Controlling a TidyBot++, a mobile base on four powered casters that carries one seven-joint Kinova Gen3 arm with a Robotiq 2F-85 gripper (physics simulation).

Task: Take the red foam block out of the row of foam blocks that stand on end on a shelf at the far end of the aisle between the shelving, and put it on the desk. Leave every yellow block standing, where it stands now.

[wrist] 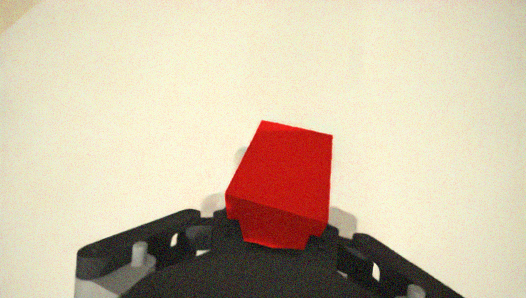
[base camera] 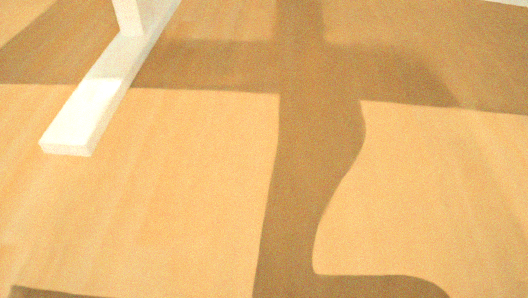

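Frame: origin at the arm's base, x ahead, y left, z up, level; metres.
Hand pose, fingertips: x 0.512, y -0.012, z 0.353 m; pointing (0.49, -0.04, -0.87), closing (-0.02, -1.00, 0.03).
Things, the pixels of their centre, and the offset from my fingertips. "*": a spot on its surface instead. Level surfaces: height alone.
- red foam block at the middle of its body: [wrist: 278,206] dx +0.000, dy +0.000, dz +0.029 m
- pale desk top at its surface level: dz -0.030 m
- wooden floor at its surface level: dz -0.750 m
- upright leg at a spot on its surface: [base camera: 128,17] * dx +0.188, dy +0.309, dz -0.683 m
The red foam block [wrist: 285,170] is between the fingers of my gripper [wrist: 274,214] in the wrist view, tilted a little in the picture. My gripper is shut on it. Behind the block spreads the pale desk top [wrist: 125,100], with small soft shadows beside the block and the fingers. Whether the block touches the desk top I cannot tell. The yellow blocks and the shelf do not show in either view.
In the base camera view a white desk foot [base camera: 95,105] lies on the wooden floor [base camera: 190,200] at the left, with an upright leg [base camera: 128,17] on it. A broad shadow crosses the floor. A floor-coloured corner shows past the desk's edge at the wrist view's top left.
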